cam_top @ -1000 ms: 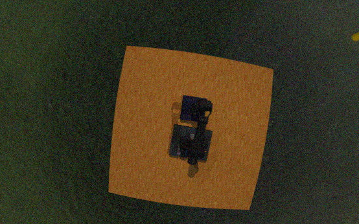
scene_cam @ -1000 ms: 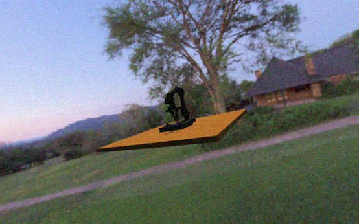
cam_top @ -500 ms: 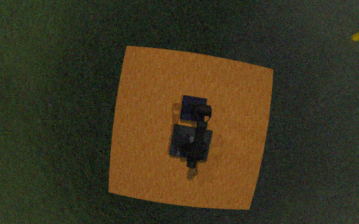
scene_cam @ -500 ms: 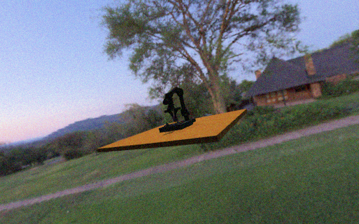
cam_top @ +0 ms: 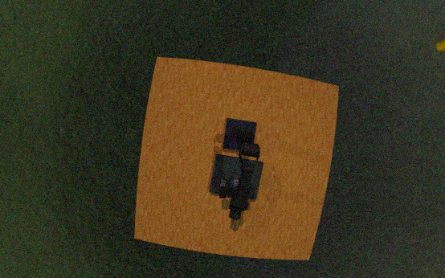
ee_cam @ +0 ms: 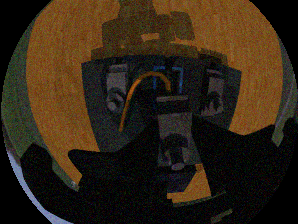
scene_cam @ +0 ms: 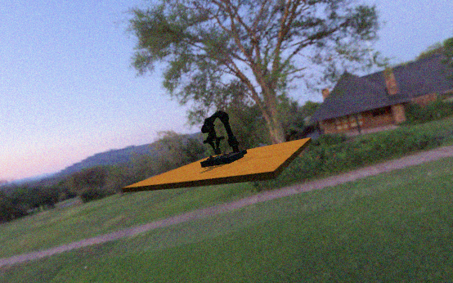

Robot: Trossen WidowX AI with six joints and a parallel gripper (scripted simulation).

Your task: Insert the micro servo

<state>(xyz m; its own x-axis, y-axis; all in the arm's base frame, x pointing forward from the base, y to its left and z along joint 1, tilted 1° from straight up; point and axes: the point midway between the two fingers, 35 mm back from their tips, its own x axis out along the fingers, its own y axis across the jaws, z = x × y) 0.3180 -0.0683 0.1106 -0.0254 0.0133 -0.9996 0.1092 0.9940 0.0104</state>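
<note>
The robot deck lies 9 cm behind my gripper tip, 2 cm to the left of it and 10 cm below it.
</note>
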